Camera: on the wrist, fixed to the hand. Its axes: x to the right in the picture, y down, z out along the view.
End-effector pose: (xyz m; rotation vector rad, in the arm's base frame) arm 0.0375 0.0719 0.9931 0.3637 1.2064 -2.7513
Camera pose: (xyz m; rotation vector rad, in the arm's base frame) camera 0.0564 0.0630 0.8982 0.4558 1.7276 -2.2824
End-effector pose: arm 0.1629 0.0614 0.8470 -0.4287 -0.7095 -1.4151
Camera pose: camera 0.2498 0.0276 0.8196 -0.7677 -0.2874 -1.4771
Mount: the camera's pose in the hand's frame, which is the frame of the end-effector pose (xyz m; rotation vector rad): 0.0069 0.0771 -0.0588 -0.4675 0.0683 0.1132
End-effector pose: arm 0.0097 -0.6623 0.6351 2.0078 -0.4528 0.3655
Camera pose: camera -0.0236 -0.6439 0.7245 1.5164 -0.5540 0.3588
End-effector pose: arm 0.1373 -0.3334 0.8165 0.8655 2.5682 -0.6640
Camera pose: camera 0.1709 -0.2446 0.8376 0.8691 2.5481 0.0068
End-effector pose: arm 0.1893 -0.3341 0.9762 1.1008 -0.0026 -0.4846
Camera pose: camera 0.2384 -0.2588 1.0132 0.6535 0.1032 -0.3229
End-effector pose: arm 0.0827 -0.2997 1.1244 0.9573 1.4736 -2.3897
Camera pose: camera 0.1379 -0.2866 1.0455 0.9755 1.8321 -1.8253
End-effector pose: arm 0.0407 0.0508 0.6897 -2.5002 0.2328 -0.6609
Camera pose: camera 0.0150 -0.0429 0.6940 -2.8780 0.6113 -0.7101
